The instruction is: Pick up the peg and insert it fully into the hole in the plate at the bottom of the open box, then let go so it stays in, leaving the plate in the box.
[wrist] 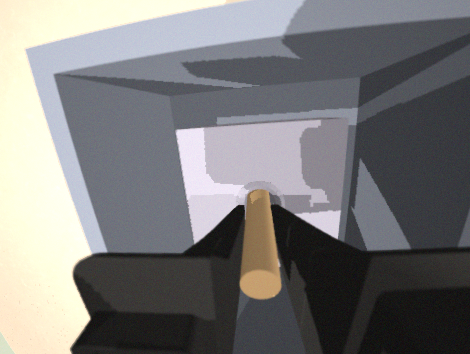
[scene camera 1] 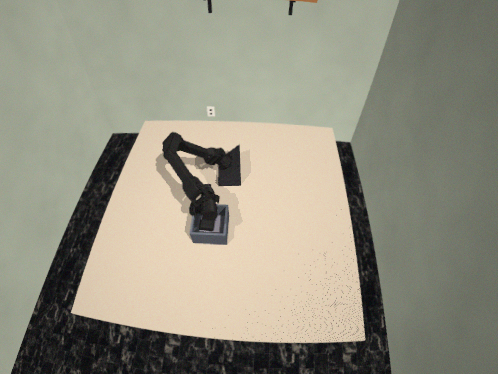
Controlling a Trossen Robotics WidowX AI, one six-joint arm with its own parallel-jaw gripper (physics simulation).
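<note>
Visible: tan peg, pale plate, blue-grey box, my gripper.
</note>
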